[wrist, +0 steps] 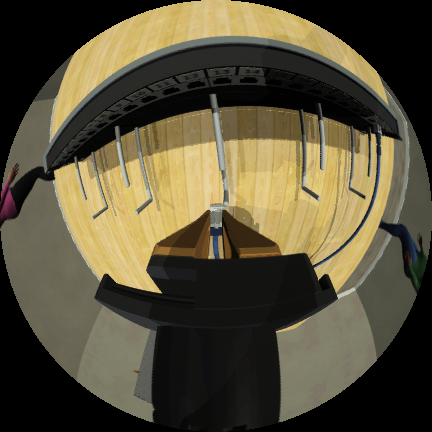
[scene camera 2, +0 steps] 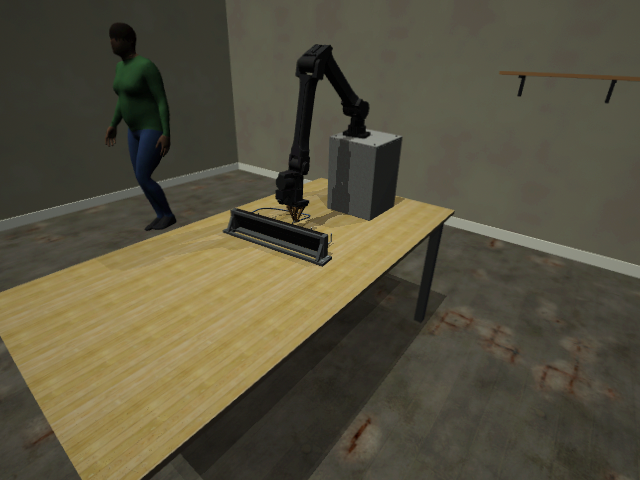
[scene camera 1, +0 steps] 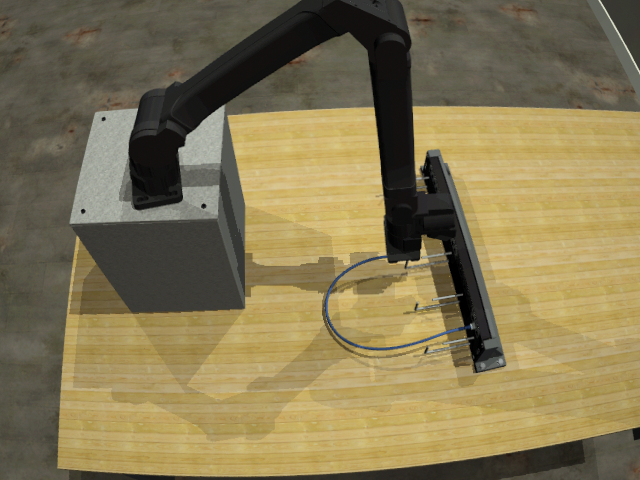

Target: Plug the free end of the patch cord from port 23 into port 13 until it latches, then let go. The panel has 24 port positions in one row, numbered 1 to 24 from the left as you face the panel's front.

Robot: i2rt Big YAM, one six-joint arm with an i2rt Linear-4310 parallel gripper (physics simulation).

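Places are measured from the arm's base along level axes (x right, y ahead, z up), in millimetres.
Where they show: gripper, fingertip midpoint: (wrist: 215, 215) (scene camera 2: 295, 221) (scene camera 1: 402, 255); arm's base, link origin: (scene camera 2: 356, 135) (scene camera 1: 156, 178).
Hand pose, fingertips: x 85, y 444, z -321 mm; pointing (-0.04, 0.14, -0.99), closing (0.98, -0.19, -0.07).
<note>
Each offset is from my fingertips to the top centre of the thing. "pt": to the spot under its first point.
My gripper (wrist: 215, 215) (scene camera 2: 295, 220) is shut on the clear plug {dx +1, dy +0, dz +7 mm} (wrist: 216, 211) at the blue cord's free end. The plug points towards the panel {dx +11, dy +97, dz +44 mm} (scene camera 1: 473, 289) (scene camera 2: 279, 235) (wrist: 225, 54) and is apart from it. In the wrist view, port 13 {pt dx +27, dy +110, dz +18 mm} (wrist: 222, 80) is above the plug and slightly to its right, with port 14 {pt dx +45, dy +108, dz +18 mm} (wrist: 248, 80) further right. The blue cord (scene camera 1: 326, 304) (wrist: 378, 150) loops back to its other plug {pt dx +200, dy +85, dz +26 mm} (scene camera 1: 470, 326), seated near the panel's far end. In scene camera 1, the wrist hides the fingers and held plug.
Grey rods stick out from below the ports; one rod {pt dx +15, dy +68, dz -1 mm} (wrist: 218, 137) lies between the plug and the panel in the wrist view, and bent rods (wrist: 304, 150) (wrist: 142, 162) flank it. The arm stands on a grey block (scene camera 1: 175, 263) (scene camera 2: 361, 175). A person (scene camera 2: 139, 98) stands beyond the table.
</note>
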